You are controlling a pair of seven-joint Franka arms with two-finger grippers.
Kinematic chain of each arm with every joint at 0, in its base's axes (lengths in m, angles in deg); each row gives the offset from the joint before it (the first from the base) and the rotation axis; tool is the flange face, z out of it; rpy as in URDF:
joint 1: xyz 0 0 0.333 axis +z
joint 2: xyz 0 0 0 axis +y
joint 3: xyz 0 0 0.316 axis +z
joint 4: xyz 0.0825 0 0 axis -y
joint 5: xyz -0.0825 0 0.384 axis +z
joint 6: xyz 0 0 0 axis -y
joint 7: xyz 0.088 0 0 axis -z
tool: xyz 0 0 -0.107 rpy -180 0 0
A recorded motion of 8 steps. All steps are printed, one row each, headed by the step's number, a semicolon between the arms.
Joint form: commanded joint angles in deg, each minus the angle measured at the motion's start. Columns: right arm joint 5, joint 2, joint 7, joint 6, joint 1, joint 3, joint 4; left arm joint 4, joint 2, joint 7, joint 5, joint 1, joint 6, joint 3.
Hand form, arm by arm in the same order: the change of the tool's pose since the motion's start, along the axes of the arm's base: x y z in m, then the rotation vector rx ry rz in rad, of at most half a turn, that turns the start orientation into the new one. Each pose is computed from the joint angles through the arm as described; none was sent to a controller.
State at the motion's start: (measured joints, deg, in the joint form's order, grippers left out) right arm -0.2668 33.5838 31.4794 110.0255 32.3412 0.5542 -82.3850; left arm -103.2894 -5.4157 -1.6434 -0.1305 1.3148 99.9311 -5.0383
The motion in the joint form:
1: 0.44 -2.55 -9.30 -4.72 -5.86 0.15 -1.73; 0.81 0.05 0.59 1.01 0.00 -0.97 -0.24
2: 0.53 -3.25 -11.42 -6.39 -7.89 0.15 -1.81; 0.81 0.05 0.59 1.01 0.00 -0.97 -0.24
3: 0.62 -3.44 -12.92 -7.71 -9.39 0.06 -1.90; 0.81 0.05 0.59 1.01 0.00 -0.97 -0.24
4: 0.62 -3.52 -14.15 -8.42 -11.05 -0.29 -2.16; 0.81 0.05 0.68 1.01 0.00 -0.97 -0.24
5: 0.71 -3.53 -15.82 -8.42 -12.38 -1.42 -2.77; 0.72 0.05 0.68 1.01 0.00 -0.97 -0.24
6: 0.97 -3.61 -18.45 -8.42 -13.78 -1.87 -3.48; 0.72 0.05 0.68 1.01 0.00 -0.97 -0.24
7: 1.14 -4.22 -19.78 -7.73 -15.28 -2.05 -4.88; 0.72 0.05 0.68 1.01 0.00 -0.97 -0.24
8: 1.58 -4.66 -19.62 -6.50 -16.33 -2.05 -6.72; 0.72 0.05 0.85 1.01 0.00 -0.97 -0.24
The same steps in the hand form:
1: 0.0198 -0.0678 0.0112 -0.0074 0.0731 0.0581; -0.0006 -0.0007 0.0048 0.0184 0.0027 -0.0166
2: 0.0267 -0.0912 0.0169 -0.0075 0.0928 0.0587; -0.0006 -0.0007 0.0048 0.0184 0.0027 -0.0166
3: 0.0314 -0.1094 0.0170 -0.0101 0.1145 0.0564; -0.0006 -0.0007 0.0048 0.0184 0.0027 -0.0166
4: 0.0379 -0.1316 0.0151 -0.0133 0.1294 0.0431; -0.0006 -0.0007 0.0048 0.0184 0.0027 -0.0182
5: 0.0452 -0.1575 0.0105 -0.0175 0.1387 0.0302; -0.0007 -0.0007 0.0041 0.0185 0.0042 -0.0182
6: 0.0491 -0.1779 0.0060 -0.0108 0.1523 0.0421; -0.0007 -0.0007 0.0041 0.0185 0.0042 -0.0182
7: 0.0508 -0.1974 0.0031 -0.0039 0.1558 0.0345; -0.0007 -0.0007 0.0041 0.0185 0.0042 -0.0182
8: 0.0493 -0.2099 -0.0046 0.0032 0.1602 0.0099; -0.0007 -0.0007 0.0041 0.0186 0.0043 -0.0212

